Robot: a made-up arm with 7 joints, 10 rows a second.
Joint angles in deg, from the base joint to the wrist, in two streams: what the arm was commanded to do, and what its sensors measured. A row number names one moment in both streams.
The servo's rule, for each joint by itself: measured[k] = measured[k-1] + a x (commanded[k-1-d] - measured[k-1]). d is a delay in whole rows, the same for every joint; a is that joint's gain. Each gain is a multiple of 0.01, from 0.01 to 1. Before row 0 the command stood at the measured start. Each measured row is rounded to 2 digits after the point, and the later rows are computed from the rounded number. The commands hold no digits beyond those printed.
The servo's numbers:
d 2
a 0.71 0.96 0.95 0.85 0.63 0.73 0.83
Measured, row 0:
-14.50, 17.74, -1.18, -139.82, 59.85, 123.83, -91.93
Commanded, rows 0 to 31:
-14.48, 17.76, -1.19, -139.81, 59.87, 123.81, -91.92
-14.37, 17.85, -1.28, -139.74, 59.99, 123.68, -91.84
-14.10, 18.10, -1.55, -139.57, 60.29, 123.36, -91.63
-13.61, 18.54, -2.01, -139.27, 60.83, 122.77, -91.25
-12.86, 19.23, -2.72, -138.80, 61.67, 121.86, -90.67
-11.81, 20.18, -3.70, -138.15, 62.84, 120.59, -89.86
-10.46, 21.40, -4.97, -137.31, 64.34, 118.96, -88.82
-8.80, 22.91, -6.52, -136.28, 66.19, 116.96, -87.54
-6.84, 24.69, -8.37, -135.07, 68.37, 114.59, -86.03
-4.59, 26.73, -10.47, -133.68, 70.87, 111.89, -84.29
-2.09, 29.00, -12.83, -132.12, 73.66, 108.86, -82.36
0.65, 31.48, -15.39, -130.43, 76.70, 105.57, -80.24
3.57, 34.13, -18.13, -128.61, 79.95, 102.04, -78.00
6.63, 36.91, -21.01, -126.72, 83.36, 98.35, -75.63
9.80, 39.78, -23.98, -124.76, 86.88, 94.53, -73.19
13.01, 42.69, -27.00, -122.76, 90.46, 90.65, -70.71
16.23, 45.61, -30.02, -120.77, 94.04, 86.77, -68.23
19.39, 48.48, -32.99, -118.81, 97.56, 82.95, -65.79
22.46, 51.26, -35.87, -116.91, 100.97, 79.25, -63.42
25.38, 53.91, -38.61, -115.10, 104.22, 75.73, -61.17
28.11, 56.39, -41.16, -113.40, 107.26, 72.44, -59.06
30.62, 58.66, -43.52, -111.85, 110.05, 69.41, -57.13
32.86, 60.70, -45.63, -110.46, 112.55, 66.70, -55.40
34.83, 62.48, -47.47, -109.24, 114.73, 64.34, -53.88
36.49, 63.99, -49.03, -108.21, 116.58, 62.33, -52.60
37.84, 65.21, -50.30, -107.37, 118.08, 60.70, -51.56
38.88, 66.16, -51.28, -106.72, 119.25, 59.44, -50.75
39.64, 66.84, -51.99, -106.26, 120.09, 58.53, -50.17
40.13, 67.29, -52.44, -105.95, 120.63, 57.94, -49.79
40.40, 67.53, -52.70, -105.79, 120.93, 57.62, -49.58
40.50, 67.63, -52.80, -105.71, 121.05, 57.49, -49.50
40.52, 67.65, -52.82, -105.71, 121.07, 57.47, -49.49
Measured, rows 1 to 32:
-14.50, 17.74, -1.18, -139.82, 59.85, 123.83, -91.93
-14.50, 17.74, -1.18, -139.82, 59.85, 123.83, -91.93
-14.49, 17.76, -1.19, -139.81, 59.86, 123.82, -91.92
-14.40, 17.85, -1.28, -139.75, 59.94, 123.72, -91.85
-14.19, 18.09, -1.54, -139.60, 60.16, 123.46, -91.67
-13.78, 18.52, -1.99, -139.32, 60.58, 122.96, -91.32
-13.13, 19.20, -2.68, -138.88, 61.27, 122.16, -90.78
-12.19, 20.14, -3.65, -138.26, 62.26, 121.01, -90.02
-10.96, 21.35, -4.90, -137.45, 63.57, 119.51, -89.02
-9.43, 22.85, -6.44, -136.46, 65.22, 117.65, -87.79
-7.59, 24.62, -8.27, -135.28, 67.20, 115.42, -86.33
-5.46, 26.65, -10.36, -133.92, 69.51, 112.84, -84.64
-3.07, 28.91, -12.71, -132.39, 72.12, 109.93, -82.75
-0.43, 31.38, -15.26, -130.72, 75.01, 106.75, -80.67
2.41, 34.02, -17.99, -128.93, 78.12, 103.31, -78.45
5.41, 36.79, -20.86, -127.05, 81.42, 99.69, -76.11
8.53, 39.66, -23.82, -125.10, 84.86, 95.92, -73.69
11.71, 42.57, -26.84, -123.11, 88.39, 92.07, -71.22
14.92, 45.49, -29.86, -121.12, 91.95, 88.20, -68.74
18.09, 48.36, -32.83, -119.16, 95.48, 84.37, -66.29
21.19, 51.14, -35.72, -117.25, 98.94, 80.63, -63.91
24.16, 53.80, -38.47, -115.42, 102.27, 77.05, -61.64
26.96, 56.29, -41.03, -113.70, 105.41, 73.68, -59.50
29.56, 58.57, -43.40, -112.13, 108.33, 70.56, -57.53
31.90, 60.61, -45.52, -110.71, 110.99, 67.74, -55.76
33.98, 62.41, -47.37, -109.46, 113.35, 65.26, -54.20
35.76, 63.93, -48.95, -108.40, 115.38, 63.12, -52.87
37.24, 65.16, -50.23, -107.52, 117.08, 61.35, -51.78
38.40, 66.12, -51.23, -106.84, 118.45, 59.96, -50.93
39.28, 66.81, -51.95, -106.35, 119.48, 58.92, -50.30
39.88, 67.27, -52.42, -106.01, 120.20, 58.20, -49.88
40.25, 67.52, -52.69, -105.82, 120.66, 57.78, -49.63

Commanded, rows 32 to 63:
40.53, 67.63, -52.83, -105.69, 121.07, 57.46, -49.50
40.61, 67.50, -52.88, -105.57, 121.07, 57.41, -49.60
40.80, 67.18, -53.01, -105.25, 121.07, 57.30, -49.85
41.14, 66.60, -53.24, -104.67, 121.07, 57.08, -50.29
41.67, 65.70, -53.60, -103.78, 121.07, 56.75, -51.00
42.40, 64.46, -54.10, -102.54, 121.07, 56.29, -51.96
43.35, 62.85, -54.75, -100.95, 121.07, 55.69, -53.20
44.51, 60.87, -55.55, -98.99, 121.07, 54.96, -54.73
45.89, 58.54, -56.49, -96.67, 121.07, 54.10, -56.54
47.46, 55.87, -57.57, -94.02, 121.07, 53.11, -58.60
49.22, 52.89, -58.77, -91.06, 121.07, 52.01, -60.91
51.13, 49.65, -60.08, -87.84, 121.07, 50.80, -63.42
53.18, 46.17, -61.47, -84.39, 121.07, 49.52, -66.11
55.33, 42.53, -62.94, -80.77, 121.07, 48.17, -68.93
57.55, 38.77, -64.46, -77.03, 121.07, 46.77, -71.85
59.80, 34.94, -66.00, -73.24, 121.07, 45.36, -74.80
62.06, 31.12, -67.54, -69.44, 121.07, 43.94, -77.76
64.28, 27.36, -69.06, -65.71, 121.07, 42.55, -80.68
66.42, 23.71, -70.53, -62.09, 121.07, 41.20, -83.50
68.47, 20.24, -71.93, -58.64, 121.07, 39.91, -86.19
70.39, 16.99, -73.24, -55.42, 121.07, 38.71, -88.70
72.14, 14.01, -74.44, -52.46, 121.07, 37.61, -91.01
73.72, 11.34, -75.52, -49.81, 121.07, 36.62, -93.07
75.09, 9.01, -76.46, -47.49, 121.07, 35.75, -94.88
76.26, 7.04, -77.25, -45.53, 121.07, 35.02, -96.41
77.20, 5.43, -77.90, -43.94, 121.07, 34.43, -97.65
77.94, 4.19, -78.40, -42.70, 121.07, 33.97, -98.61
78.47, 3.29, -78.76, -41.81, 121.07, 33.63, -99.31
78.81, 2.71, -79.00, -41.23, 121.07, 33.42, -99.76
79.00, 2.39, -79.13, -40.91, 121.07, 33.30, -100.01
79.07, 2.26, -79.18, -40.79, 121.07, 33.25, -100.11
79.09, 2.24, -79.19, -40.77, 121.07, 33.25, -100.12
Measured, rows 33 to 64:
40.43, 67.63, -52.79, -105.73, 120.91, 57.57, -49.52
40.49, 67.65, -52.82, -105.71, 121.01, 57.50, -49.50
40.52, 67.63, -52.83, -105.69, 121.05, 57.47, -49.50
40.58, 67.51, -52.88, -105.59, 121.06, 57.43, -49.58
40.74, 67.19, -53.00, -105.30, 121.07, 57.34, -49.80
41.02, 66.62, -53.23, -104.76, 121.07, 57.15, -50.21
41.48, 65.74, -53.58, -103.93, 121.07, 56.86, -50.87
42.13, 64.51, -54.07, -102.75, 121.07, 56.44, -51.77
43.00, 62.92, -54.72, -101.22, 121.07, 55.89, -52.96
44.07, 60.95, -55.51, -99.32, 121.07, 55.21, -54.43
45.36, 58.64, -56.44, -97.07, 121.07, 54.40, -56.18
46.85, 55.98, -57.51, -94.48, 121.07, 53.46, -58.19
48.53, 53.01, -58.71, -91.57, 121.07, 52.40, -60.45
50.38, 49.78, -60.01, -88.40, 121.07, 51.23, -62.92
52.37, 46.31, -61.40, -84.99, 121.07, 49.98, -65.57
54.47, 42.68, -62.86, -81.40, 121.07, 48.66, -68.36
56.66, 38.93, -64.38, -77.69, 121.07, 47.28, -71.26
58.89, 35.10, -65.92, -73.91, 121.07, 45.88, -74.20
61.14, 31.28, -67.46, -70.11, 121.07, 44.46, -77.15
63.37, 27.52, -68.98, -66.37, 121.07, 43.07, -80.08
65.54, 23.86, -70.45, -62.73, 121.07, 41.70, -82.92
67.62, 20.38, -71.86, -59.25, 121.07, 40.39, -85.63
69.59, 17.13, -73.17, -55.99, 121.07, 39.16, -88.18
71.40, 14.13, -74.38, -52.99, 121.07, 38.03, -90.53
73.05, 11.45, -75.46, -50.29, 121.07, 37.00, -92.64
74.50, 9.11, -76.41, -47.91, 121.07, 36.09, -94.50
75.75, 7.12, -77.21, -45.89, 121.07, 35.31, -96.09
76.78, 5.50, -77.87, -44.23, 121.07, 34.67, -97.38
77.60, 4.24, -78.37, -42.93, 121.07, 34.16, -98.40
78.22, 3.33, -78.74, -41.98, 121.07, 33.77, -99.16
78.64, 2.73, -78.99, -41.34, 121.07, 33.51, -99.66
78.90, 2.40, -79.12, -40.97, 121.07, 33.36, -99.95

